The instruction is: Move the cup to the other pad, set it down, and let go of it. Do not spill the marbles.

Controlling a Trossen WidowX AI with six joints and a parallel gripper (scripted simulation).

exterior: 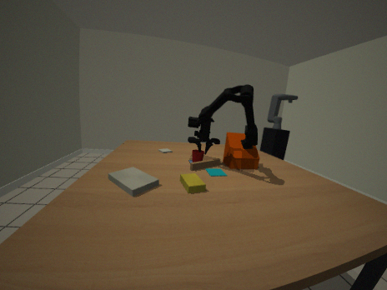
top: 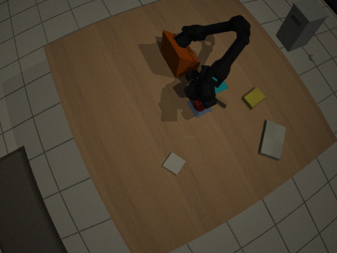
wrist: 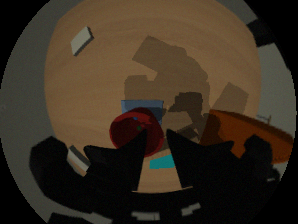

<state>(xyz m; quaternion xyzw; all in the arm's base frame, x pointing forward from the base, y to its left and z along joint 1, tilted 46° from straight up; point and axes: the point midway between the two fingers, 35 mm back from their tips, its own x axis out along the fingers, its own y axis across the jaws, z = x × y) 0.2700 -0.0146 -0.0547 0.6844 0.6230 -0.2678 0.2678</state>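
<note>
Now: the red cup 30 mm ahead of my gripper tip and 20 mm below it. Also, from my gripper tip: blue pad 60 mm below, 30 mm ahead; then low brown bar 80 mm to the left, 40 mm below; then cyan pad 150 mm to the left, 60 mm below, 30 mm behind.
</note>
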